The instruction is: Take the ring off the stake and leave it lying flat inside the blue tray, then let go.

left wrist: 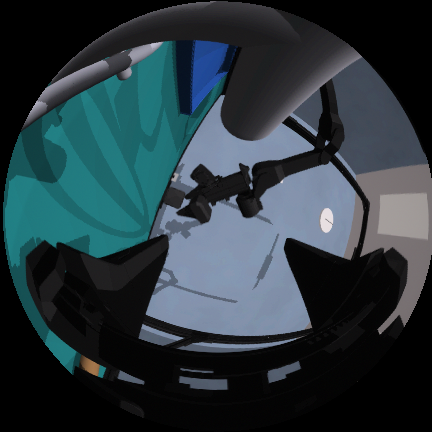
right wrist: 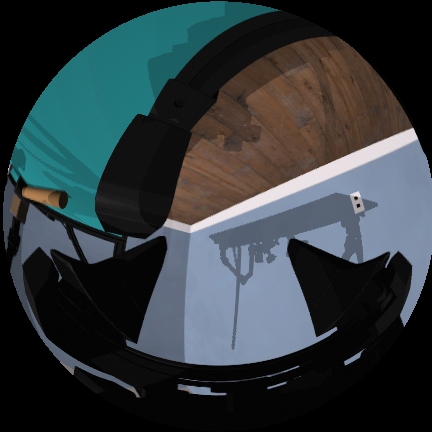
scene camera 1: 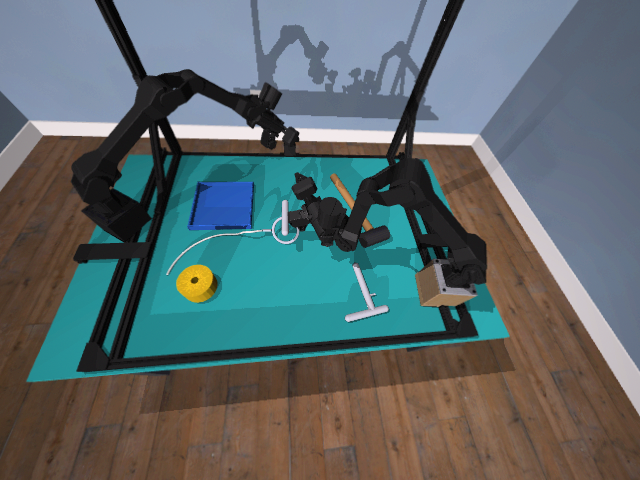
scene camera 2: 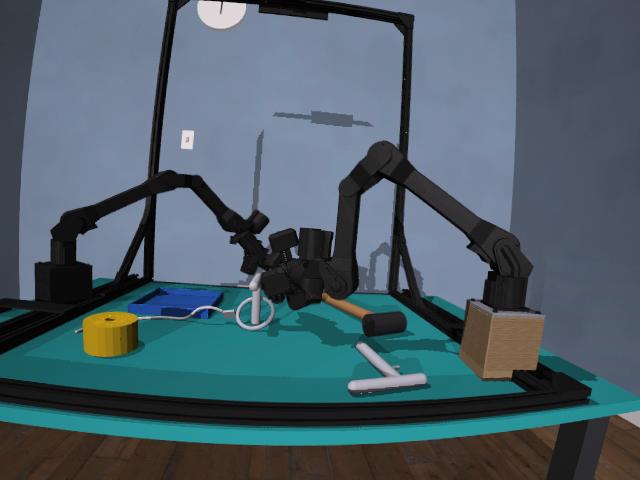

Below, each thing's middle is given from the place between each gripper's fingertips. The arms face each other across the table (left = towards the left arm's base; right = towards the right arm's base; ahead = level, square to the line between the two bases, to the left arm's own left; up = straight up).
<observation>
The grey metal ring (left wrist: 92, 74) is 13 cm ahead of my left hand, 10 cm below it and 3 cm to the right of it. Round my left hand: hammer (scene camera 2: 373, 324) 20 cm to the left, 10 cm below, 4 cm behind; then blue tray (scene camera 1: 217, 205) 25 cm to the right, 12 cm below, 6 cm ahead; then yellow spool (scene camera 2: 108, 334) 35 cm ahead, 21 cm to the right, 10 cm below.
The blue tray is 39 cm ahead of my right hand, 14 cm to the right of it and 4 cm below it. From my right hand the other things lie so: hammer (29 cm ahead, 31 cm to the left, 2 cm below); then yellow spool (68 cm ahead, 10 cm to the right, 2 cm below); then grey metal ring (46 cm ahead, 8 cm to the left, 2 cm below).
</observation>
